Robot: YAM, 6 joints.
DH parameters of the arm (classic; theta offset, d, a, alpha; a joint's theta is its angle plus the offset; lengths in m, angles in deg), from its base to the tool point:
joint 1: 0 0.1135 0.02 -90
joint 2: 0 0 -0.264 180
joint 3: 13.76 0 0.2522 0
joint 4: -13.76 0 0.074 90
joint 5: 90 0 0 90
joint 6: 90 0.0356 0 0
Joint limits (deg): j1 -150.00..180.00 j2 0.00..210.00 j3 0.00..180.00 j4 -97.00..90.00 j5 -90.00..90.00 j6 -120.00..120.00
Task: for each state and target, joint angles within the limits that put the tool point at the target. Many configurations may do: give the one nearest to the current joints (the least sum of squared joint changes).
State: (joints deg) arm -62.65 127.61 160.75 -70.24 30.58 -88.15
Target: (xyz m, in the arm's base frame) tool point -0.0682 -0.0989 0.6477
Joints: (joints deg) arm -112.95 95.19 176.94 -70.08 42.93 -88.15
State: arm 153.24 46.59 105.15 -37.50 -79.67 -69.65
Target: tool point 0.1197 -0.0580 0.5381
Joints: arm 169.46 29.80 103.16 -41.98 -80.73 -69.65
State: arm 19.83 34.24 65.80 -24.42 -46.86 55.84
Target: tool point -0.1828 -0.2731 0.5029
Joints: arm 60.30 11.67 109.02 -8.27 -41.28 55.84
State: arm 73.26 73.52 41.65 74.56 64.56 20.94
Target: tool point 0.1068 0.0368 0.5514
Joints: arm 35.61 59.65 74.58 74.81 65.04 20.94
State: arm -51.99 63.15 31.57 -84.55 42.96 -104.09
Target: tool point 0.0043 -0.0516 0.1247
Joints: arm -57.01 65.47 14.29 -79.49 43.46 -104.09
